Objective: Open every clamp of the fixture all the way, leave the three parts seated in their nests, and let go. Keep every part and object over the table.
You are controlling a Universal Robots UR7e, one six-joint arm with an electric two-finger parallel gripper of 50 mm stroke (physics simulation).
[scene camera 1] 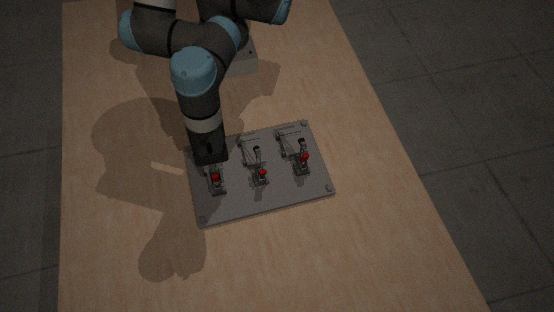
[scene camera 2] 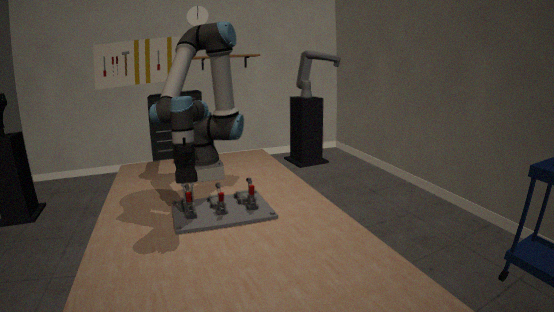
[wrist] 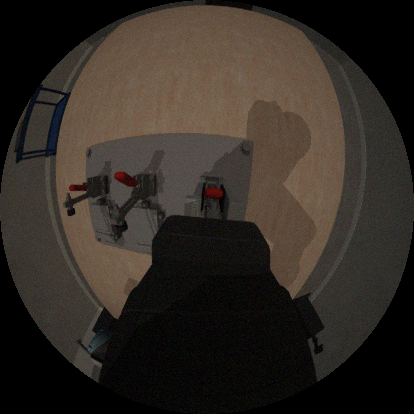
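Where they show: gripper, fingertip midpoint: (scene camera 1: pixel 216 180) (scene camera 2: pixel 189 201) (wrist: pixel 211 191); arm's base at its link origin: (scene camera 2: pixel 203 160).
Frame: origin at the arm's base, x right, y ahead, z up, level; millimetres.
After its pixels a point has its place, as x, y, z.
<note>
The grey fixture plate (scene camera 1: pixel 280 197) @[14, 535, -53] (scene camera 2: pixel 230 223) @[41, 555, -56] (wrist: pixel 175 145) @[99, 531, -53] carries three clamps in a row. My gripper (scene camera 1: pixel 215 174) @[154, 465, 5] (scene camera 2: pixel 188 192) @[154, 465, 5] (wrist: pixel 211 191) @[154, 465, 5] points down at the left clamp (scene camera 1: pixel 217 189) @[162, 476, -19] (scene camera 2: pixel 189 212) @[159, 461, -37] and is shut on its red handle (scene camera 1: pixel 215 178) @[155, 473, 28] (scene camera 2: pixel 188 197) @[156, 472, 23] (wrist: pixel 214 192) @[155, 472, 41]. That clamp's arm is mostly hidden under the gripper body. The middle clamp (scene camera 1: pixel 260 180) @[53, 485, -28] (scene camera 2: pixel 220 208) @[52, 485, -30] (wrist: pixel 146 186) @[54, 468, -33] and right clamp (scene camera 1: pixel 301 169) @[-56, 493, -22] (scene camera 2: pixel 252 203) @[-63, 491, -31] (wrist: pixel 98 186) @[-56, 475, -31] stand with their black-tipped arms raised. The parts and nests behind the clamps are dim and hard to tell apart; those at the left clamp are largely covered.
The plate lies on the wooden table (scene camera 1: pixel 320 255) @[-25, 698, -68] (scene camera 2: pixel 280 270) @[-1, 839, -68] (wrist: pixel 200 70) @[136, 706, -68], with screws at its corners. The robot base (scene camera 1: pixel 242 65) @[-24, 104, -28] (scene camera 2: pixel 210 171) @[-7, 102, -24] stands behind it. A blue cart (scene camera 2: pixel 532 250) (wrist: pixel 56 125) stands on the floor beyond the table edge.
</note>
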